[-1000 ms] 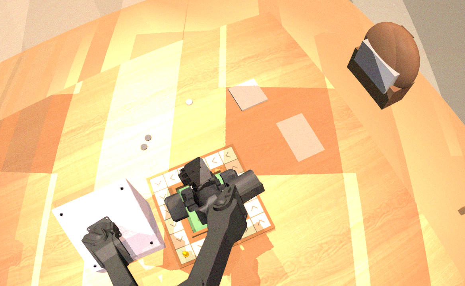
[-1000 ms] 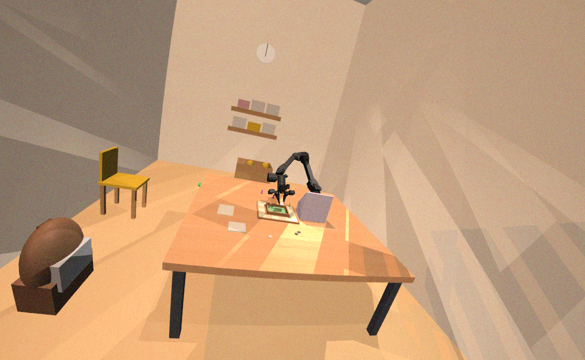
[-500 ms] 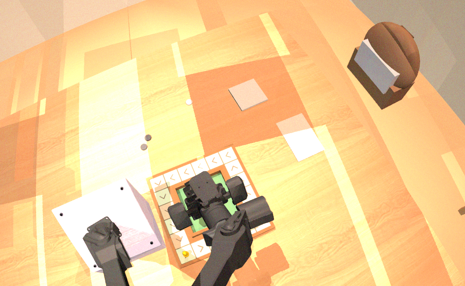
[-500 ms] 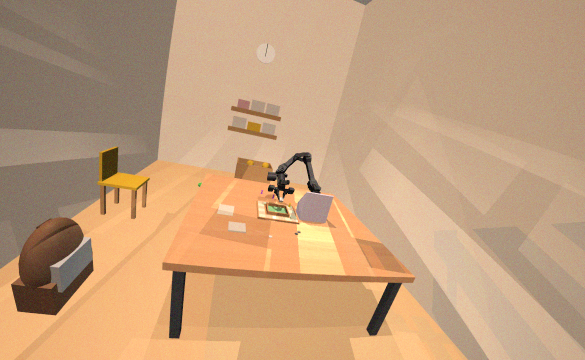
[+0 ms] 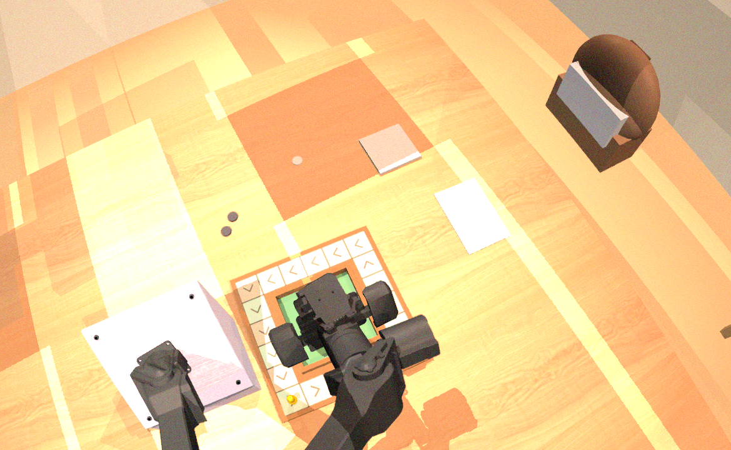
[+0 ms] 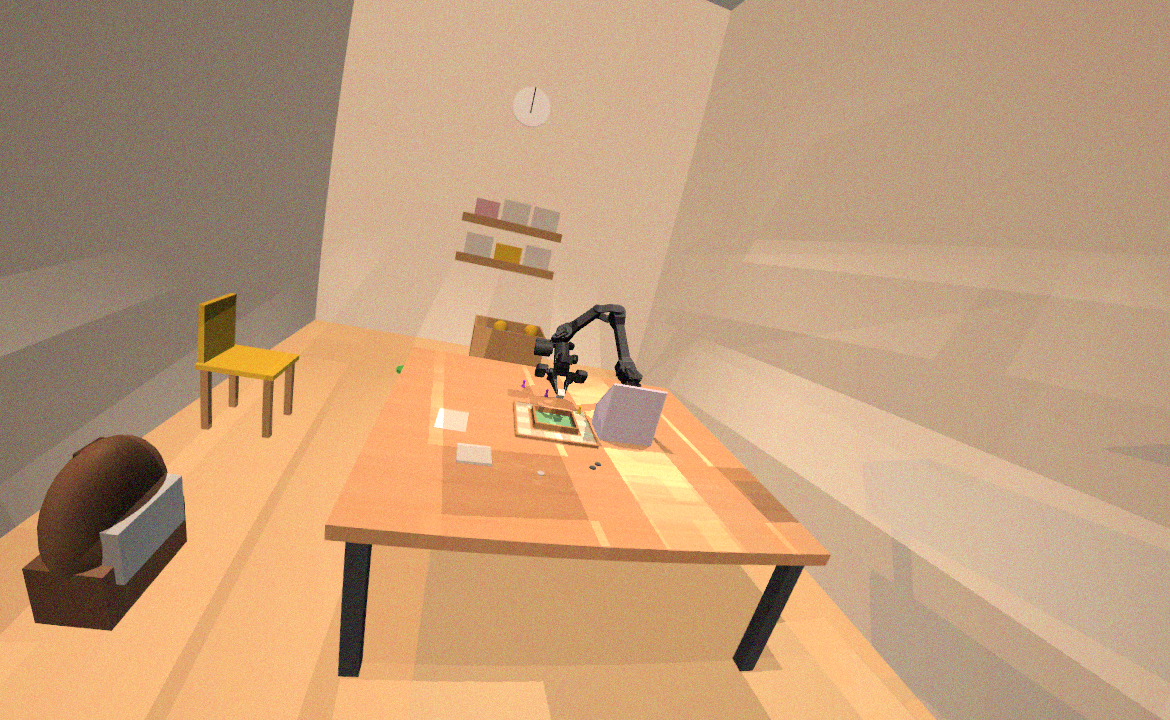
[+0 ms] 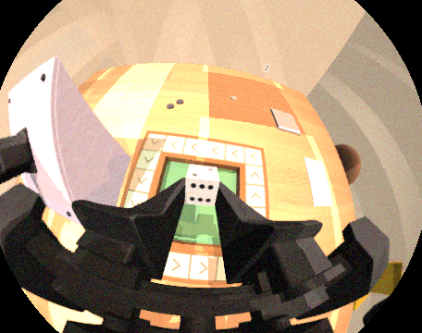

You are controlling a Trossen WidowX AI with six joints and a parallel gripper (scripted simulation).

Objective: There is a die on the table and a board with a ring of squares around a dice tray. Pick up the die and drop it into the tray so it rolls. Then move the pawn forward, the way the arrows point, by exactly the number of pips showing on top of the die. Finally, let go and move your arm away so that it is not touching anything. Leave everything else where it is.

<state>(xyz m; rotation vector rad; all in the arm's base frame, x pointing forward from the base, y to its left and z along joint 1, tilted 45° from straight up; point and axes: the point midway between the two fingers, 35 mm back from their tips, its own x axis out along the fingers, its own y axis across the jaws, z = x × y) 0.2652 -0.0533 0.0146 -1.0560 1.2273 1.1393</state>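
Now: the white die right at my gripper tip. From my gripper tip the other things lie so: white disc 34 cm to the left, 12 cm below, 12 cm ahead; then dice tray 11 cm below; then yellow pawn 12 cm behind, 10 cm to the right, 9 cm below.
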